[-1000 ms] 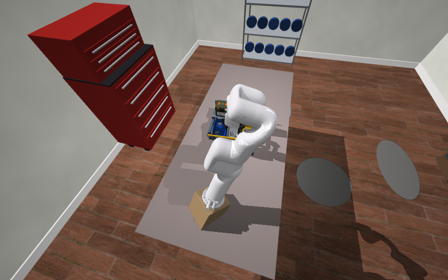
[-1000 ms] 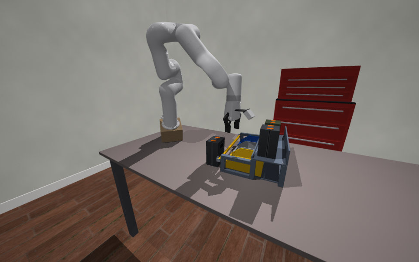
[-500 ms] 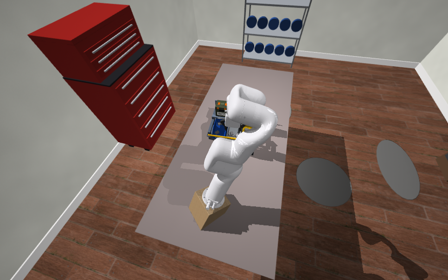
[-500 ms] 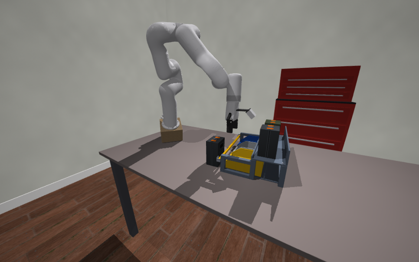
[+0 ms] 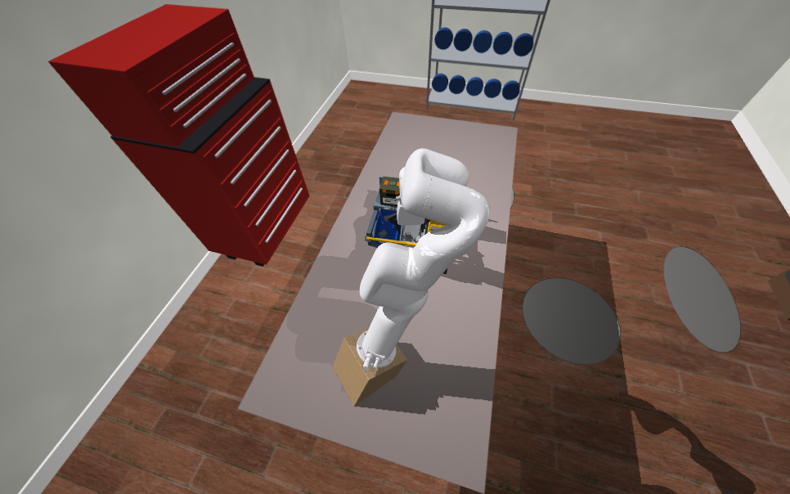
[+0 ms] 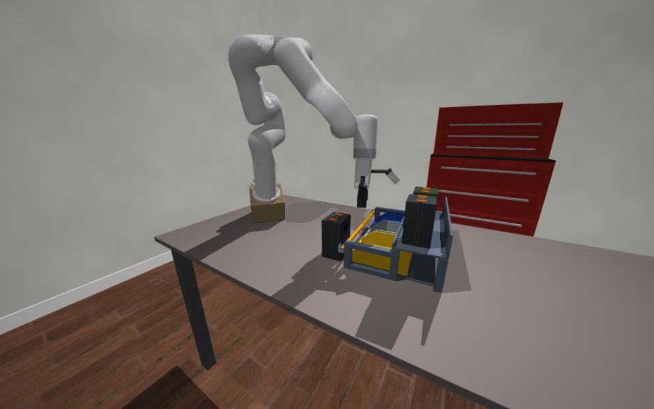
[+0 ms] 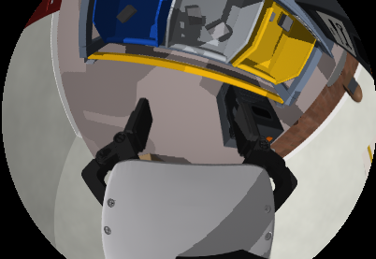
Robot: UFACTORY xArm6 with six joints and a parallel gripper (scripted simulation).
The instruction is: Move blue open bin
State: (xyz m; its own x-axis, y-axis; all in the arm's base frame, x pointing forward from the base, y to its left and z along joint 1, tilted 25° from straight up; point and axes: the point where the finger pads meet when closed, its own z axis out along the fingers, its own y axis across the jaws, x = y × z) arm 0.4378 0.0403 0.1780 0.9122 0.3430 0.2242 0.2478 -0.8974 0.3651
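Right now my hand is 100 mm above the yellow rod. Round my hand: grey bin 120 mm below, 100 mm ahead; then blue open bin 120 mm to the left, 120 mm below, 100 mm ahead; then yellow bin 120 mm below, 110 mm to the right, 110 mm ahead.
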